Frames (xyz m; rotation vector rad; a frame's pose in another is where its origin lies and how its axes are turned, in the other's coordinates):
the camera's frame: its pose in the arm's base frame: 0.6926 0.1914 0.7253 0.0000 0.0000 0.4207
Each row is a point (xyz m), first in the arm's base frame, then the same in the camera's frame.
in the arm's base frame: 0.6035 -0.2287 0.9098
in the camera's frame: -0.2529 -0.3471 0.1845
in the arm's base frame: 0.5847 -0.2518 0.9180
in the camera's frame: -0.2795 -0.3605 0.1927
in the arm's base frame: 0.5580 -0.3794 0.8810
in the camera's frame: -0.3560 -0.4661 0.1557
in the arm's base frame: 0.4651 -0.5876 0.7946
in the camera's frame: -0.5258 -0.6182 0.0693
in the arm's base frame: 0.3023 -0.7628 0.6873
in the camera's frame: -0.7460 -0.7116 -0.0380
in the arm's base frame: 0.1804 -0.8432 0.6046
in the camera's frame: -0.8901 -0.7352 -0.1207
